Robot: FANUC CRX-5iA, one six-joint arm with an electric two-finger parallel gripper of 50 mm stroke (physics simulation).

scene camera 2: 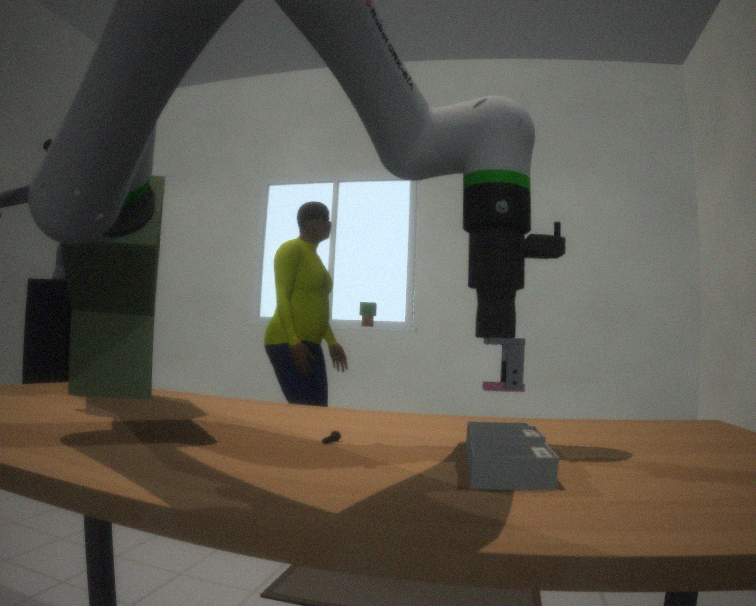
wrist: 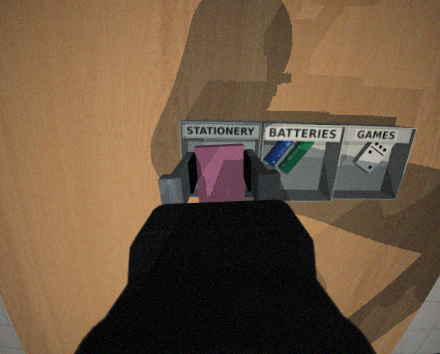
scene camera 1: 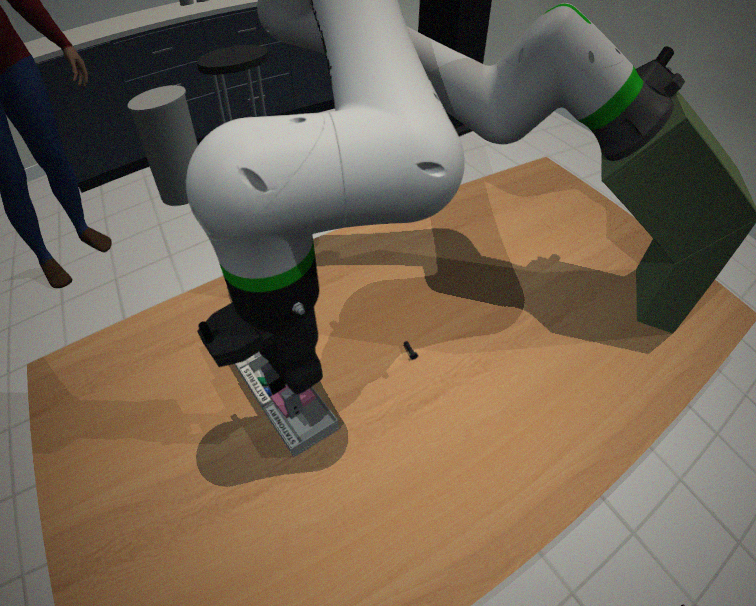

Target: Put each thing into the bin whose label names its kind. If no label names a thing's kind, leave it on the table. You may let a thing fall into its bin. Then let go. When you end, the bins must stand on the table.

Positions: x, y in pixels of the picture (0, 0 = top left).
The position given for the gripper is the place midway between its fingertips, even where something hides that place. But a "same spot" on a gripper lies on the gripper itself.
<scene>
gripper: scene camera 2 510, 388; wrist; scene camera 1
grey three-part bin tray: scene camera 2 501, 455; wrist; scene camera 1
white domino: wrist 372, 153
same spot on gripper: [wrist: 175, 188] = [scene camera 1: 284, 392]
same spot on grey three-part bin tray: [wrist: 326, 171] = [scene camera 1: 267, 360]
</scene>
